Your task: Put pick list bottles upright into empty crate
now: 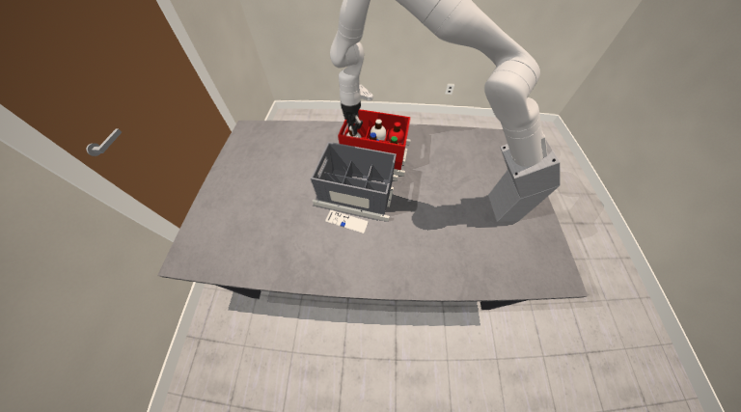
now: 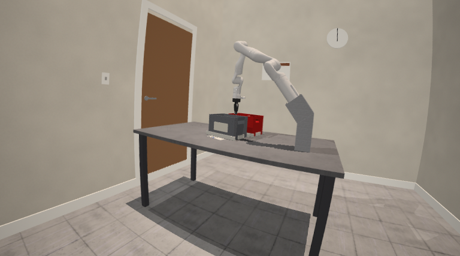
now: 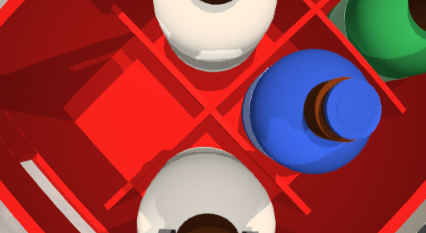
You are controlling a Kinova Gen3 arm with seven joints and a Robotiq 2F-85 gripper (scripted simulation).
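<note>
Now: hand 90 mm past the blue-label bottle, 90 mm above it and 10 mm to the right of it. The rest, counted from my hand: red crate (100 mm below, 90 mm behind, 30 mm to the right); then green-label bottle (170 mm behind, 90 mm below, 30 mm to the left); then grey crate (190 mm to the left, 100 mm below, 30 mm behind).
</note>
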